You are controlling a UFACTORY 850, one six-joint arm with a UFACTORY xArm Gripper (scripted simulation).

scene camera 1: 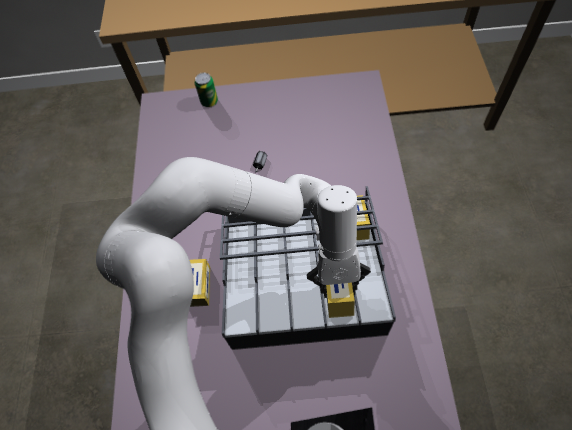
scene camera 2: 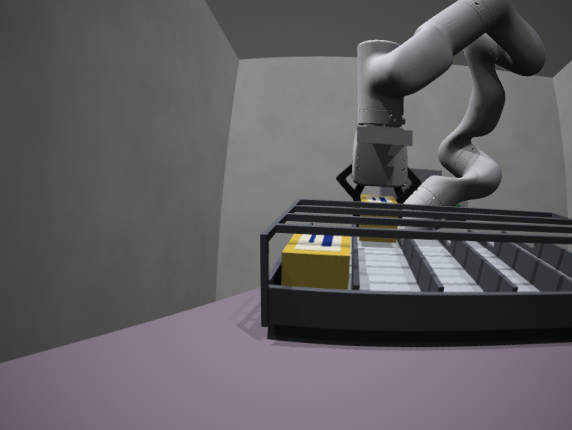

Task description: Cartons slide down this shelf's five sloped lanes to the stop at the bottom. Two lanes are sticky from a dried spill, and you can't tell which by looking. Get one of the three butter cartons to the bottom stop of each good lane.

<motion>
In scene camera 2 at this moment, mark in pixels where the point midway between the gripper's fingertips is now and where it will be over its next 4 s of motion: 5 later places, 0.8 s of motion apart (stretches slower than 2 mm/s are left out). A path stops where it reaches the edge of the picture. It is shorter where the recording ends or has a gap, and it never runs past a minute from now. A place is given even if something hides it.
My gripper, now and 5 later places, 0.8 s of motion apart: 377,222; 376,224; 376,226; 377,223; 377,208; 376,227
</motion>
